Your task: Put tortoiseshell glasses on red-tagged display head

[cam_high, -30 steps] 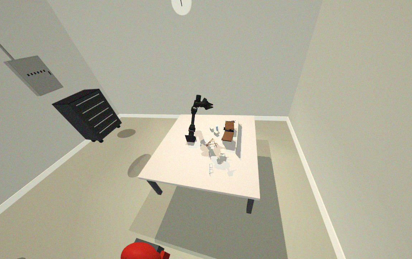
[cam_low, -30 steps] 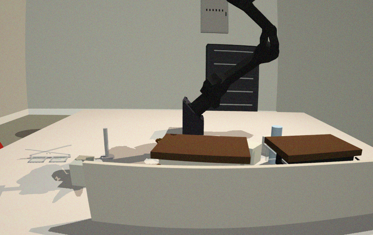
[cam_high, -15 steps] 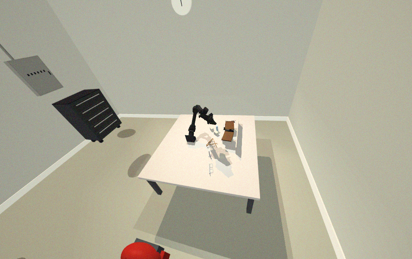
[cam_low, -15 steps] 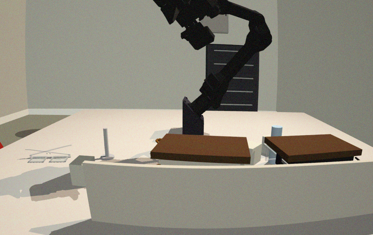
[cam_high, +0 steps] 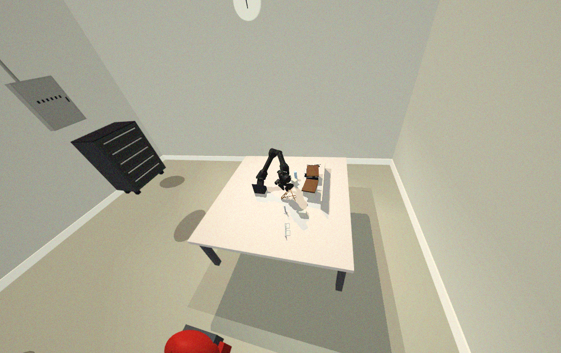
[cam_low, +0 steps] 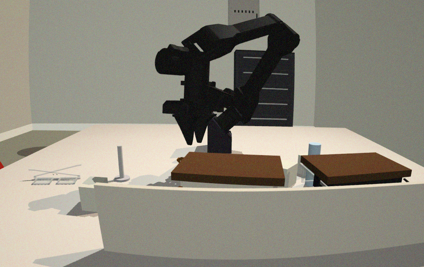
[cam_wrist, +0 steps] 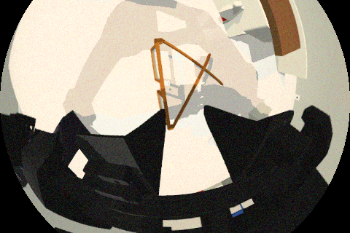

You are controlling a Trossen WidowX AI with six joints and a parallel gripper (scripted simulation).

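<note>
The round base lies 5 cm ahead of my gripper tip, 17 cm to the right of it and 6 cm below it. From my gripper tip the other things lie so: pale blue cylinder: 28 cm to the left, 4 cm below; curved white wall: 30 cm ahead, 24 cm to the left, 3 cm below.
</note>
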